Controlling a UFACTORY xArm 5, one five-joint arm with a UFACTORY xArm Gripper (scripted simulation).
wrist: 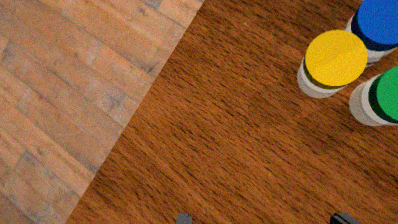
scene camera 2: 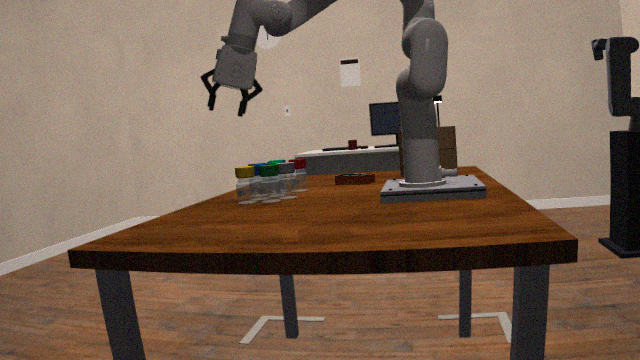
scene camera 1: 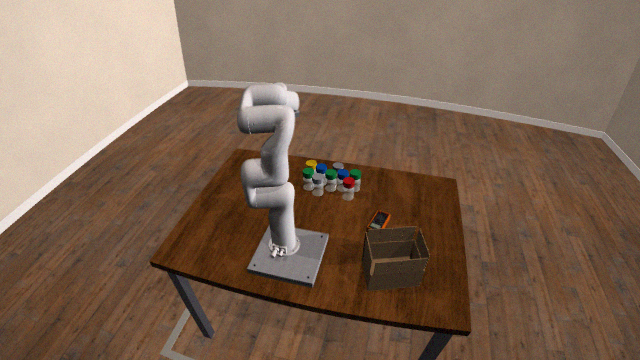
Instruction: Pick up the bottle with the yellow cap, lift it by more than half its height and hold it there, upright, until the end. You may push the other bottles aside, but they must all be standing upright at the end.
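Labels:
A cardboard box appears in scene camera 1 as well as in scene camera 2, while in the wrist view it is out of frame. On the box, (scene camera 2: 446,135) and (scene camera 1: 369,259) are the same spot.

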